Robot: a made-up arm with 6 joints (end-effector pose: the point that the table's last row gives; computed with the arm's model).
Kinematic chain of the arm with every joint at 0, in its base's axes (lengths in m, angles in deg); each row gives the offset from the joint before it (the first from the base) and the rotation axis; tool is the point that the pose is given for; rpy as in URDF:
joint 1: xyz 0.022 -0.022 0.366 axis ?
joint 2: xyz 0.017 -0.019 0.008 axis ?
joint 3: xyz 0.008 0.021 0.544 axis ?
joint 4: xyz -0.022 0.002 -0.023 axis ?
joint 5: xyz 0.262 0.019 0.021 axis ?
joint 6: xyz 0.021 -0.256 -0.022 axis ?
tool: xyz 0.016 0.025 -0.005 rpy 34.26 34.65 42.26
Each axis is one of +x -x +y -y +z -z.
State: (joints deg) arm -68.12 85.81 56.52 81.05 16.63 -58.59
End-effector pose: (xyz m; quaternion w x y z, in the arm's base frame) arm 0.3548 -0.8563 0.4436 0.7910 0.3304 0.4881 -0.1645
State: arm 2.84 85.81 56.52 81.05 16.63 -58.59
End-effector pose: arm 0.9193 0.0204 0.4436 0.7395 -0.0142 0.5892 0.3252
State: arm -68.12 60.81 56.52 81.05 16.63 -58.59
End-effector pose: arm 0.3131 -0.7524 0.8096 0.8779 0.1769 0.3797 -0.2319
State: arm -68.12 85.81 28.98 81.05 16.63 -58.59
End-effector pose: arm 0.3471 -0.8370 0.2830 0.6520 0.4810 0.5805 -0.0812
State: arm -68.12 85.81 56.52 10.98 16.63 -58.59
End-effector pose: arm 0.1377 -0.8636 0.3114 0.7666 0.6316 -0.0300 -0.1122
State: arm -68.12 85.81 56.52 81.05 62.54 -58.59
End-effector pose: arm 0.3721 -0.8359 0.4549 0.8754 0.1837 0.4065 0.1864
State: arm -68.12 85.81 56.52 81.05 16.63 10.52
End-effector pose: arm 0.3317 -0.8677 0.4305 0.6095 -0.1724 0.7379 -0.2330
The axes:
joint 1: +z
joint 2: +y
joint 3: -y
joint 4: -x
joint 5: -y
joint 6: -x

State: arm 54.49 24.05 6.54 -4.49 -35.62 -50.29
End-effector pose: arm 0.4773 0.2509 0.7440 0.4157 0.3503 0.7632 0.3493
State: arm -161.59 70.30 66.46 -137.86 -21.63 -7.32
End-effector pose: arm -0.6704 -0.4324 0.3784 0.5257 0.1102 -0.8423 0.0450
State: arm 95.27 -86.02 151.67 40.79 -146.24 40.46
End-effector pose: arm 0.2076 -0.5061 0.1834 0.4853 0.3311 -0.1693 0.7914
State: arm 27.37 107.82 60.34 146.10 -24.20 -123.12
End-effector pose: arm 0.6327 0.5336 0.0709 0.7520 -0.1235 0.6025 0.2371
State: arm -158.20 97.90 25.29 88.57 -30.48 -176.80
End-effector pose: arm -0.7826 -0.3290 0.1106 0.1014 -0.4218 0.6841 0.5863
